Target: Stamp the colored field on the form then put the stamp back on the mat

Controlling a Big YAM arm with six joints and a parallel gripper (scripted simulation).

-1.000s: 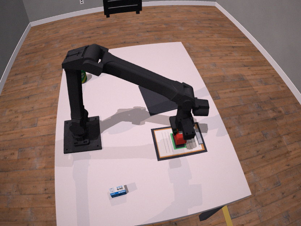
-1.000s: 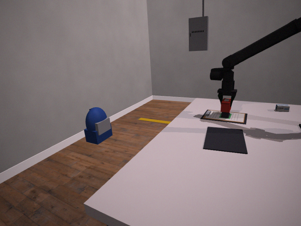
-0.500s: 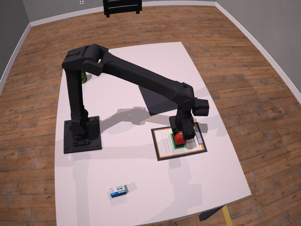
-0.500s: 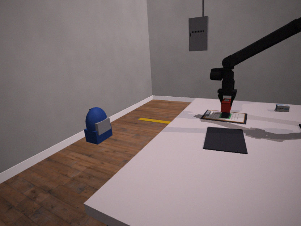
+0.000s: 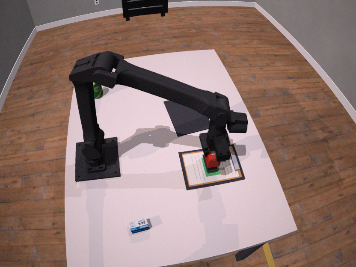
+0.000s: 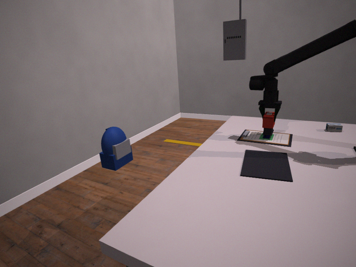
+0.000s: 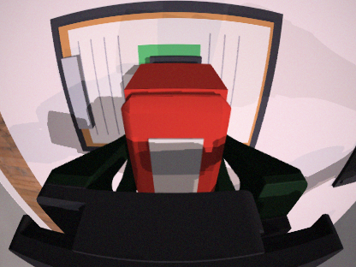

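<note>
The stamp lies 20 mm below my hand. From my hand the other things lie so: dark mat: 300 mm to the left, 90 mm below, 20 mm behind; then clipboard: 90 mm below, 20 mm ahead; then white box: 320 mm behind, 210 mm to the right, 80 mm below.
</note>
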